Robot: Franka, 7 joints.
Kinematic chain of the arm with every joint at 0, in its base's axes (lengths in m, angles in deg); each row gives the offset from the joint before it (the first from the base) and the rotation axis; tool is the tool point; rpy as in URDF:
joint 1: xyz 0 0 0.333 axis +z
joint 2: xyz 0 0 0 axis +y
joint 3: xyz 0 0 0.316 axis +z
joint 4: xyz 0.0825 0 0 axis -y
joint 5: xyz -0.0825 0 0.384 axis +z
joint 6: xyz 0 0 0 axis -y
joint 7: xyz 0.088 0 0 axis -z
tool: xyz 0 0 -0.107 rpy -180 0 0
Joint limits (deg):
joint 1: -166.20..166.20
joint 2: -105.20..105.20
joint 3: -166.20..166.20
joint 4: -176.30..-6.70
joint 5: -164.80..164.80
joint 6: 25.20..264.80
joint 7: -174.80..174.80
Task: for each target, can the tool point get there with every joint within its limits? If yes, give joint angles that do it. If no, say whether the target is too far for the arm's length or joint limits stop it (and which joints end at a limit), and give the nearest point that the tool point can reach.
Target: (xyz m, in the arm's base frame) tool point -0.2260 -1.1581 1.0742
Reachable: no: too far | nearest point -0.1391 -0.7130 0.7893 | short by 0.536 m
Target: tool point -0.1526 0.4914 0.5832
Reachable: yes | joints 31.41 -39.69 57.06 -122.53 -88.45 164.39 68.87
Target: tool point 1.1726 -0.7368 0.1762
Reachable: no: too far | nearest point 0.7218 -0.4535 0.2365 | short by 0.536 m
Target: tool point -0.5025 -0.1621 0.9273
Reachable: yes | joints -119.46 46.44 -120.23 -64.08 -18.12 206.01 114.96
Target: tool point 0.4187 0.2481 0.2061
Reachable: yes | joints 22.79 20.83 17.42 -141.96 -132.77 83.90 90.86
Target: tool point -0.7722 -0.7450 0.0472
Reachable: no: too far | nearest point -0.5966 -0.5756 0.1122 | short by 0.253 m
